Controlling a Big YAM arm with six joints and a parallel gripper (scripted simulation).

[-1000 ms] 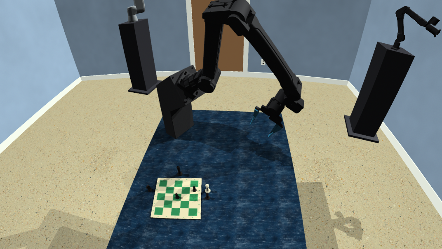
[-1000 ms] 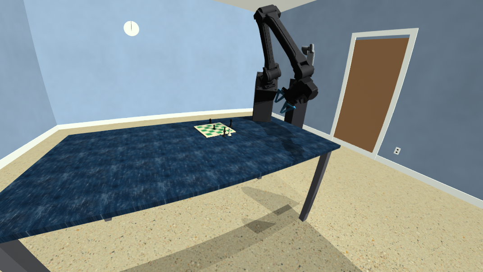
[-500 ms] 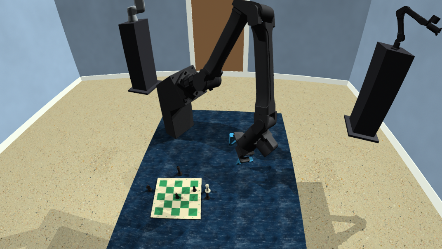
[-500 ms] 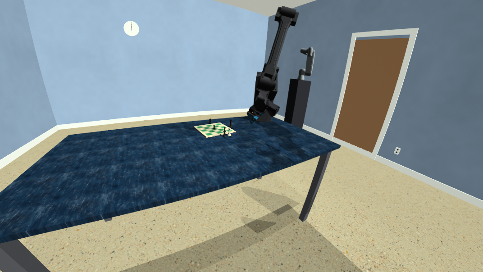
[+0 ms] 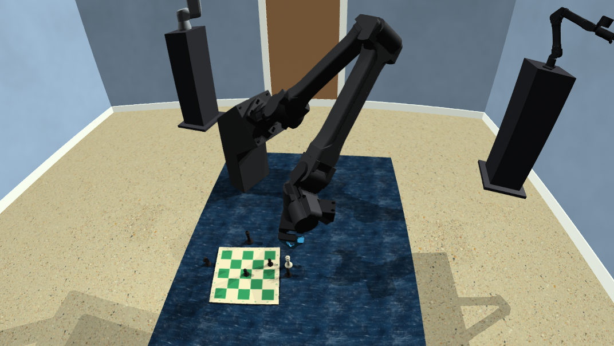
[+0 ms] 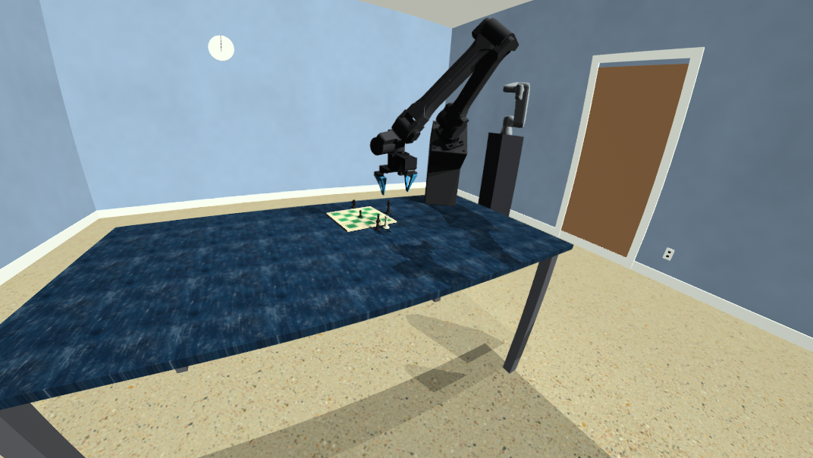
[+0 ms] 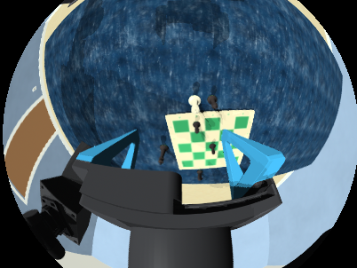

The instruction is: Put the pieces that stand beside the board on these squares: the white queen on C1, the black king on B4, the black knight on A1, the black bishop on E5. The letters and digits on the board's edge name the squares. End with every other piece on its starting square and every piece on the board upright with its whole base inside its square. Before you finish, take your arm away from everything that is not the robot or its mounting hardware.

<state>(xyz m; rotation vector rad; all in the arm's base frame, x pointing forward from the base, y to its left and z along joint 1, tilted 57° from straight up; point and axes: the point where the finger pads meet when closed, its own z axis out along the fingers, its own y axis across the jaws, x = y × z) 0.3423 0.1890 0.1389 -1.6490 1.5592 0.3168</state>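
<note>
Now: hand 30 mm short of the white queen, 20 mm to the left of it and 120 mm above it. From my hand the other things lie so: black king (20 mm behind, 180 mm to the right, 120 mm below); cream board (110 mm ahead, 130 mm to the right, 150 mm below).
</note>
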